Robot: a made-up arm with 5 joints.
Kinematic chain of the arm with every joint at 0, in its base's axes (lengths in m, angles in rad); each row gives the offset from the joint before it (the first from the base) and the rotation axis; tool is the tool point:
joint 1: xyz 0 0 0.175 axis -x
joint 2: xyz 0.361 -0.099 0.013 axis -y
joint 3: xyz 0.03 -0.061 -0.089 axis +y
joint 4: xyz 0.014 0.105 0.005 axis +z
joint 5: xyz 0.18 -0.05 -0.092 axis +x
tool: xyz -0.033 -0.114 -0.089
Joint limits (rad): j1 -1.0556..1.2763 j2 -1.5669..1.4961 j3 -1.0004..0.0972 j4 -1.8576..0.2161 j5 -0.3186..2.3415
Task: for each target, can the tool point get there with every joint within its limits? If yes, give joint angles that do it. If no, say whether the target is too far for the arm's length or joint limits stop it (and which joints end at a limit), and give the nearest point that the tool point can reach.
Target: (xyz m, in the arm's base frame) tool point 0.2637 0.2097 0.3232
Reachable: no: joint limits stop it (at a limit: joint 2, joint 3, joint 5) | nearest point 0.3660 0.1982 0.3150 | short by 0.103 m
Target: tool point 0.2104 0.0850 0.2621
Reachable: no: joint limits stop it (at a limit: joint 1, joint 3, joint 4, joint 5) | nearest point 0.1251 0.1112 0.3585 | short by 0.131 m
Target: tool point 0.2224 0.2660 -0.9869
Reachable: no: too far | nearest point 0.3149 0.0862 -0.2016 | short by 0.811 m
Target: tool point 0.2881 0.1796 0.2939
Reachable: no: joint limits stop it (at a limit: joint 2, joint 3, joint 5) | nearest point 0.3663 0.1984 0.3064 | short by 0.081 m
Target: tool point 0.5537 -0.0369 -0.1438
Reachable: yes | joints -0.7774 0.5219 -0.6631 -1.2283 -0.0470
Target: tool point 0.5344 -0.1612 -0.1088
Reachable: yes | joints -0.1372 0.0741 -0.6727 -1.6832 1.0938
